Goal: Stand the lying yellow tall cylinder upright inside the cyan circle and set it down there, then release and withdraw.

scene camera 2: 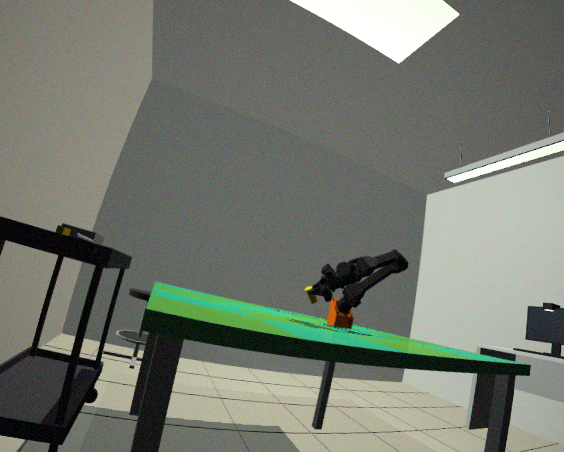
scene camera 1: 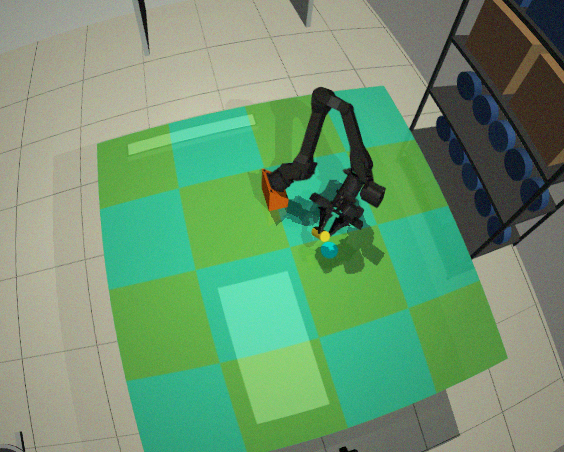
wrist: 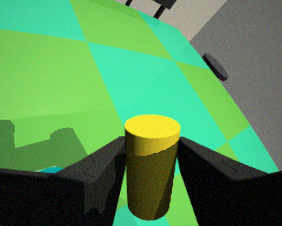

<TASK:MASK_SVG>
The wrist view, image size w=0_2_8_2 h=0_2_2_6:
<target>my gripper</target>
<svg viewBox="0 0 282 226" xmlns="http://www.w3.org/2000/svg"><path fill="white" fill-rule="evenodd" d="M178 137L176 155L178 168L180 168L183 184L185 184L188 197L190 197L188 200L190 200L193 214L195 214L198 226L282 226L282 170L281 172L266 173L263 170L252 168L250 165L228 158L222 153L213 152L212 149L205 147L205 145L192 142L192 140L185 137ZM126 138L119 137L112 140L105 147L95 150L94 153L87 155L86 158L77 160L70 167L61 169L57 173L24 172L24 170L0 168L0 226L114 225L117 203L119 203L122 188L122 178L124 178Z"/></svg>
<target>yellow cylinder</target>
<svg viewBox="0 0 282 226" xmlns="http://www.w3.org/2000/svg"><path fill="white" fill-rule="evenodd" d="M136 115L136 117L127 119L125 123L127 204L129 204L131 214L135 215L137 219L161 219L165 217L171 205L180 124L177 123L177 120L165 117L165 115Z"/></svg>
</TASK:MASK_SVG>
